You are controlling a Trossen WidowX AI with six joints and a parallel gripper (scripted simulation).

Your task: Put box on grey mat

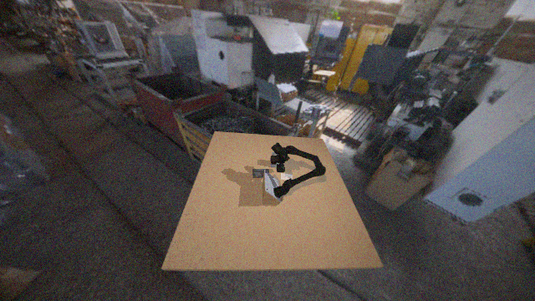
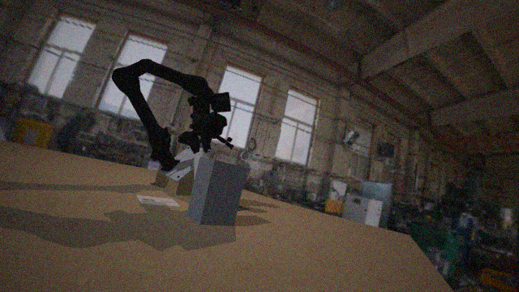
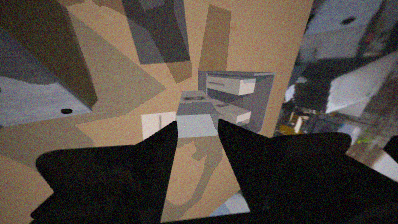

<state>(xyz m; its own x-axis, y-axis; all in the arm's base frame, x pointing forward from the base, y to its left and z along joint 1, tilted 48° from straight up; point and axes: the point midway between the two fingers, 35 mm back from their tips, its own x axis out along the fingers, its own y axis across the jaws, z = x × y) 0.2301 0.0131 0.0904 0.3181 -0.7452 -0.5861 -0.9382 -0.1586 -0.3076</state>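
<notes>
Right now the grey mat is 3 cm ahead of my gripper tip, 14 cm to the left of it and 15 cm below it. Also, from my gripper tip: paper (3 cm behind, 9 cm to the right, 15 cm below).
</notes>
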